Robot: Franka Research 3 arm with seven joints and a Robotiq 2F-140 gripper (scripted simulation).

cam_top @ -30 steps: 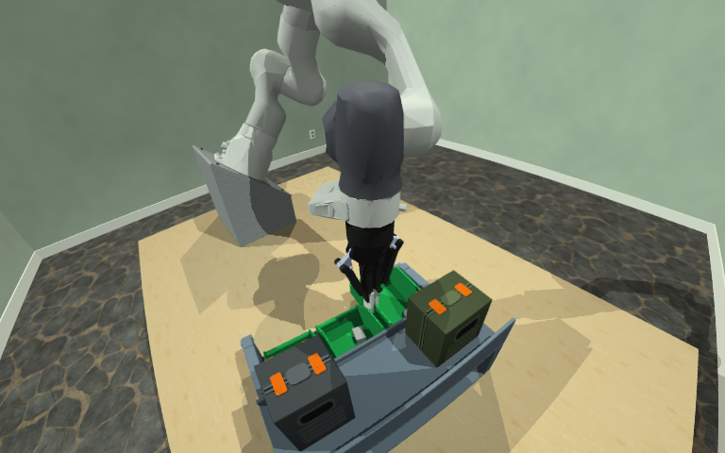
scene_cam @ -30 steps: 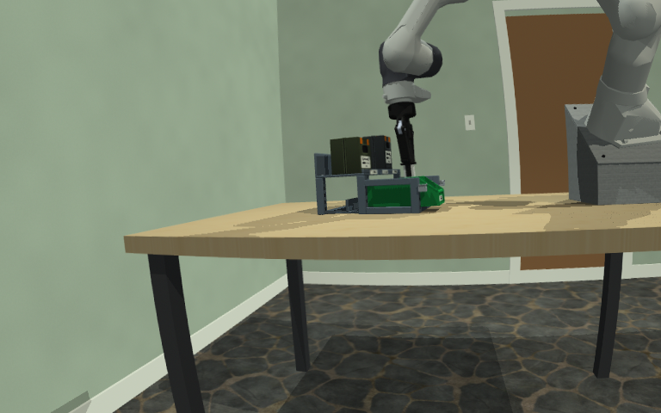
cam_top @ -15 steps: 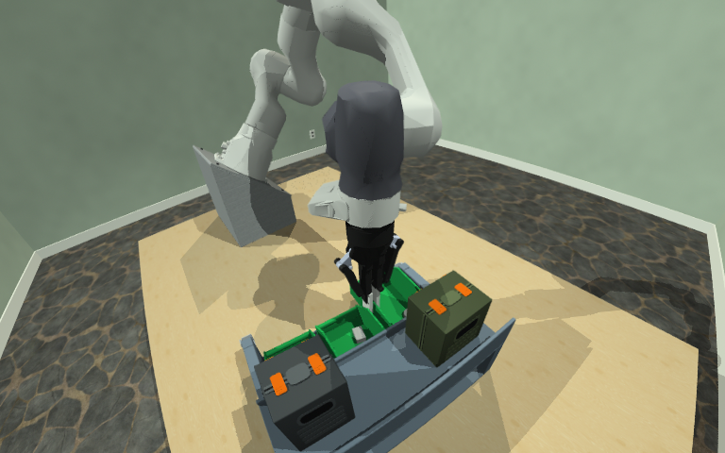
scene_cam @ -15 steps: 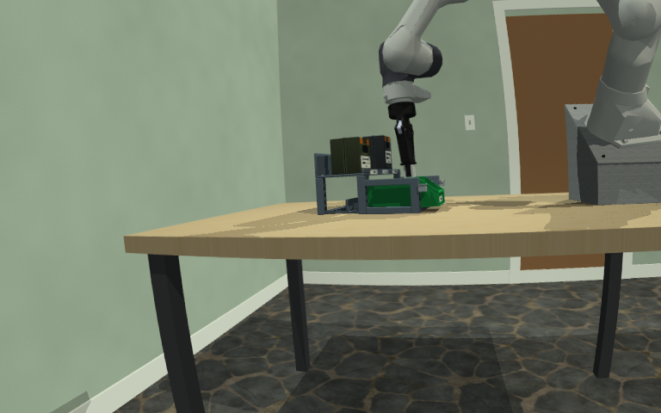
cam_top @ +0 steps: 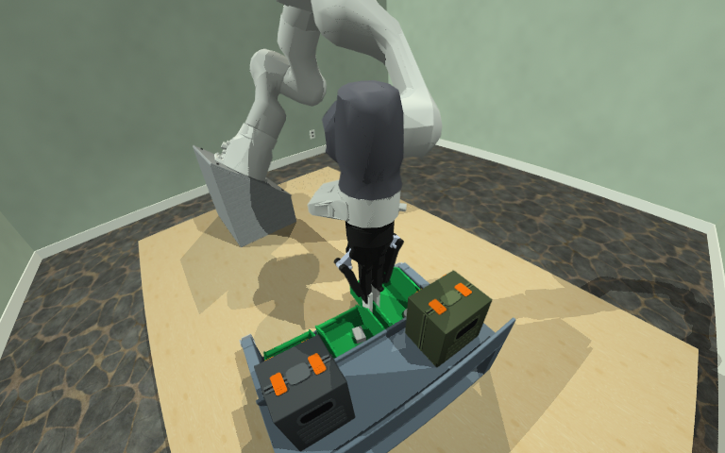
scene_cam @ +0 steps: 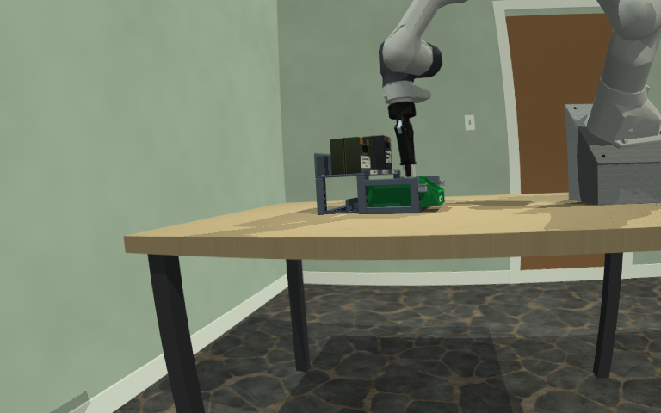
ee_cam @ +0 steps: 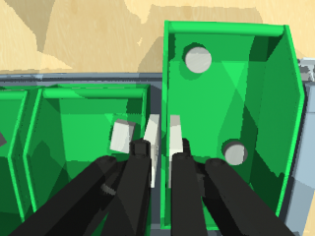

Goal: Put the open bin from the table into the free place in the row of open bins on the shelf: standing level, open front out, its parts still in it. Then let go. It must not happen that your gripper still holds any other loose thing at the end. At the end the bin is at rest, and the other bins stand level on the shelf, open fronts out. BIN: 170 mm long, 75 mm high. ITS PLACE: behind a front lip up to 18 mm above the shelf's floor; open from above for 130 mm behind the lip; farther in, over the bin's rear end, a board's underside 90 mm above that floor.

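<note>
Now: the shelf floor 80 mm ahead of my hand, 80 mm to the right of it and 80 mm below it. Round my hand: shelf's upper board: 150 mm ahead, 80 mm to the right, 10 mm above; then olive case: 150 mm ahead, 30 mm to the left, 60 mm above; then dark grey box: 120 mm ahead, 200 mm to the right, 80 mm above.
</note>
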